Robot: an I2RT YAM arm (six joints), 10 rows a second.
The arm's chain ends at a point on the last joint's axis. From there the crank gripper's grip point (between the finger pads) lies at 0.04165 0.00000 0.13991 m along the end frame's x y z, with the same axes.
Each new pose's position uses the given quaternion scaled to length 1; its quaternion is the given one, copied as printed.
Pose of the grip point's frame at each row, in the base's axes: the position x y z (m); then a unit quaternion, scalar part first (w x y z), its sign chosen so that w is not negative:
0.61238 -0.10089 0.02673 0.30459 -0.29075 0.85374 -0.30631
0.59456 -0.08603 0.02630 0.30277 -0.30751 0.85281 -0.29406
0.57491 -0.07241 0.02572 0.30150 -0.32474 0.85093 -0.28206
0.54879 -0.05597 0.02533 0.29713 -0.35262 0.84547 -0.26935
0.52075 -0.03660 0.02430 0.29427 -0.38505 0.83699 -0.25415
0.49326 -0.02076 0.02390 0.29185 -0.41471 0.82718 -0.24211
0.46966 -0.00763 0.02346 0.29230 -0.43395 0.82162 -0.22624
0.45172 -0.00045 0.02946 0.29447 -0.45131 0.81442 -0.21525
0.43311 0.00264 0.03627 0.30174 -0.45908 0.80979 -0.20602
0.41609 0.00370 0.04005 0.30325 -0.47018 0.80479 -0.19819
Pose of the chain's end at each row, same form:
0.54158 -0.02405 0.12867 0.30459 -0.29075 0.85374 -0.30631
0.52314 -0.01265 0.13034 0.30277 -0.30751 0.85281 -0.29406
0.50278 -0.00254 0.13167 0.30150 -0.32474 0.85093 -0.28206
0.47586 0.00994 0.13325 0.29713 -0.35262 0.84547 -0.26935
0.44653 0.02429 0.13427 0.29427 -0.38505 0.83699 -0.25415
0.41784 0.03587 0.13532 0.29185 -0.41471 0.82718 -0.24211
0.39383 0.04410 0.13697 0.29230 -0.43395 0.82162 -0.22624
0.37489 0.04731 0.14403 0.29447 -0.45131 0.81442 -0.21525
0.35478 0.04671 0.15130 0.30174 -0.45908 0.80979 -0.20602
0.33730 0.04496 0.15580 0.30325 -0.47018 0.80479 -0.19819

